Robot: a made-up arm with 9 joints. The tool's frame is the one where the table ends. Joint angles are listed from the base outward.
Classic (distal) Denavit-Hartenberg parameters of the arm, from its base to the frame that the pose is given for. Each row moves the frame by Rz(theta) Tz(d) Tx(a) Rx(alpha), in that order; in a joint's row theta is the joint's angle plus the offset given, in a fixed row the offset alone. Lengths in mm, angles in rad.
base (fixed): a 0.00; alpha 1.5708; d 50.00; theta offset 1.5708
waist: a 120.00; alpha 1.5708; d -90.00; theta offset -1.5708
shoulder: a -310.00; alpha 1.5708; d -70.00; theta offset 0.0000
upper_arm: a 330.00; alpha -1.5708; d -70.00; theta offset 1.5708
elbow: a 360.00; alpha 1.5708; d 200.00; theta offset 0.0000
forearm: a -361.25; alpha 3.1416; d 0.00; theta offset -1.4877
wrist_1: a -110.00; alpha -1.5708; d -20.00; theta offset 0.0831
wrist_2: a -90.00; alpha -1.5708; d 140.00; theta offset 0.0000
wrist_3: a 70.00; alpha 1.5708; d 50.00; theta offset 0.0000
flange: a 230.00; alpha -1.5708; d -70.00; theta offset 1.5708
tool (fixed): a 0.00; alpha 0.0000; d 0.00; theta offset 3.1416
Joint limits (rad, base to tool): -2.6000..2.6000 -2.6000..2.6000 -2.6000..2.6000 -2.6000..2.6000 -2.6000..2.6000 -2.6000..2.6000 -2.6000..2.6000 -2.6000..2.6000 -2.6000..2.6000
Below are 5 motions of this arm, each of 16 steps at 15 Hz.
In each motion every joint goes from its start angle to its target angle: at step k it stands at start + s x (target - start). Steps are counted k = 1, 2, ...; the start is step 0. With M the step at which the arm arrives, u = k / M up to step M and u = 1 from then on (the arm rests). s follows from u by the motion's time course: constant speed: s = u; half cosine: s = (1 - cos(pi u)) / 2; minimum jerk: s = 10 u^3 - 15 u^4 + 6 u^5.
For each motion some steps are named. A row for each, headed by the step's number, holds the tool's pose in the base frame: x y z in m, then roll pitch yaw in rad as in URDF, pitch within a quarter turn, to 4 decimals.
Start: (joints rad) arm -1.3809 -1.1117 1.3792 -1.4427 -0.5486 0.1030 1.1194 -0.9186 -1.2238
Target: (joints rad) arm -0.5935 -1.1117 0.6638 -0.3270 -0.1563 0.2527 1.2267 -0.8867 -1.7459
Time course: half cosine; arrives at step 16
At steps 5, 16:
5: 0.5398 0.7472 -0.4880 -2.2221 -1.0018 0.7007
16: 0.8770 0.4683 0.3330 -1.1415 -0.4989 -0.7101

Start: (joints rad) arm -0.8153 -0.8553 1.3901 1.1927 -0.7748 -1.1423 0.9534 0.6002 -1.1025
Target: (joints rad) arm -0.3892 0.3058 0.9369 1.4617 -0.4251 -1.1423 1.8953 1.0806 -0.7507
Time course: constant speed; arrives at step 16
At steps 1, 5, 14, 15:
1: 1.1056 0.6396 -0.1655 1.7888 0.4293 -2.6411
5: 0.9102 0.8677 0.1463 1.8788 0.4616 -2.2503
14: 0.1871 0.9550 0.6883 2.4199 0.3420 -1.4157
15: 0.0990 0.9327 0.7200 2.4926 0.3014 -1.3497

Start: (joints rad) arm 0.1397 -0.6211 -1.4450 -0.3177 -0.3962 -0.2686 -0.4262 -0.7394 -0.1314
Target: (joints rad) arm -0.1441 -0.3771 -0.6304 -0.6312 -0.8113 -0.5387 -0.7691 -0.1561 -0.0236
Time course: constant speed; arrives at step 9
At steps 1, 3, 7, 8, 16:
1: -0.3960 -0.5459 -0.0717 1.5811 0.8248 -0.8644
3: -0.3734 -0.6084 0.0353 1.2587 0.5995 -0.9626
7: -0.3534 -0.6448 0.3009 0.7432 0.1035 -1.0346
8: -0.3553 -0.6317 0.3713 0.6280 -0.0268 -1.0393
16: -0.3603 -0.6090 0.4405 0.5161 -0.1591 -1.0405

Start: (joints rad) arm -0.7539 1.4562 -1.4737 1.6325 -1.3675 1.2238 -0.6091 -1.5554 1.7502
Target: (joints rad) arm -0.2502 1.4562 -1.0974 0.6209 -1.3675 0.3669 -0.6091 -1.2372 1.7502
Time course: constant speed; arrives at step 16
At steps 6, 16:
6: 0.2552 0.1266 0.7477 0.4014 -0.9955 -1.4844
16: 0.5008 -0.5359 0.5295 0.1039 -0.1749 -2.2564

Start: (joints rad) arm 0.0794 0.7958 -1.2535 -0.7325 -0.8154 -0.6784 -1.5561 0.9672 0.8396
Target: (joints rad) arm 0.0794 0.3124 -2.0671 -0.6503 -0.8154 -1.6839 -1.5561 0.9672 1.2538
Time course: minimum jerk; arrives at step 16
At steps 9, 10, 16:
9: -0.3154 -0.1216 -0.4933 0.5876 0.7478 -0.8544
10: -0.3310 -0.0565 -0.4991 0.5621 0.7822 -0.7931
16: -0.3877 0.1146 -0.4841 0.5346 0.8747 -0.6296

